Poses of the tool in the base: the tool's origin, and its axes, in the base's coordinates. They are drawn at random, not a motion.
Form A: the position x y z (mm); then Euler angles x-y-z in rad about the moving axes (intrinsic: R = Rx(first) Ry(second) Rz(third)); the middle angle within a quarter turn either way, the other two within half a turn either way.
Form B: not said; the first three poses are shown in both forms.
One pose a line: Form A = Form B
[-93 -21 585 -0.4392 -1.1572 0.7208] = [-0.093 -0.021 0.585 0.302 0.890 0.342 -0.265 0.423 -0.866]
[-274 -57 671 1.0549 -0.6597 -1.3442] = [-0.274 -0.057 0.671 0.178 -0.600 -0.780 0.770 -0.409 0.490]
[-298 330 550 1.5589 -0.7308 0.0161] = [-0.298 0.330 0.550 0.745 -0.667 0.024 -0.012 0.023 1.000]
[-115 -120 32 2.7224 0.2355 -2.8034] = [-0.115 -0.120 0.032 -0.917 0.213 -0.336 0.323 0.893 -0.313]
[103 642 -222 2.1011 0.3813 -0.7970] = [0.103 0.642 -0.222 0.649 0.586 -0.485 0.664 -0.124 0.737]
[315 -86 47 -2.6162 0.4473 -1.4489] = [0.315 -0.086 0.047 0.110 0.832 0.543 0.895 -0.321 0.310]
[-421 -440 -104 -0.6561 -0.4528 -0.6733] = [-0.421 -0.440 -0.104 0.703 -0.285 0.651 0.561 0.786 -0.261]
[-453 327 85 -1.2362 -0.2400 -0.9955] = [-0.453 0.327 0.085 0.528 -0.153 0.835 0.815 0.367 -0.448]
